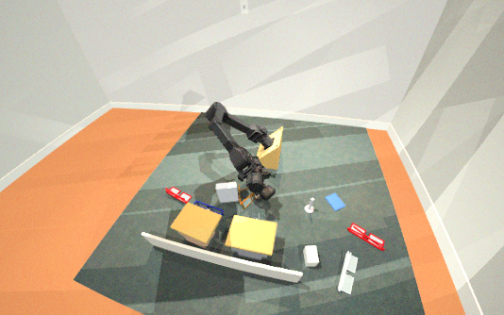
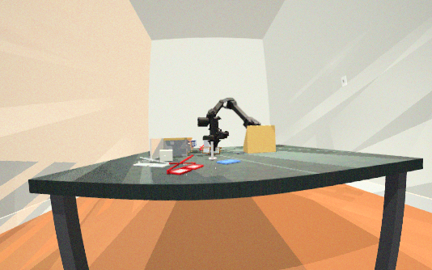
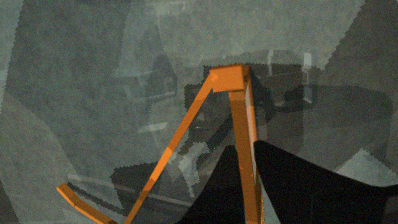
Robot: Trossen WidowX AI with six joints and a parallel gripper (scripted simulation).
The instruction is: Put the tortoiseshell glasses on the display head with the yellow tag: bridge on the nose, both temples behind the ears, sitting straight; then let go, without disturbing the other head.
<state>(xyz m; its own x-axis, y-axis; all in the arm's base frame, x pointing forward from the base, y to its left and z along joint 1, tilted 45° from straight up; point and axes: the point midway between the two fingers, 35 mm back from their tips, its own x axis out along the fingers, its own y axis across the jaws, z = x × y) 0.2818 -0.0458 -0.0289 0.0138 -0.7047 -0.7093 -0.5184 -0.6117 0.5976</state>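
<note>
My gripper tip is now 250 mm to the right of the white stand, 20 mm short of it and 10 mm below it. From my gripper tip the other things lie so: long white bar (340 mm ahead, 70 mm to the right, 40 mm above); grey head (210 mm ahead, 40 mm to the left, 40 mm above); grey block (120 mm to the right, 50 mm ahead, 40 mm above).
</note>
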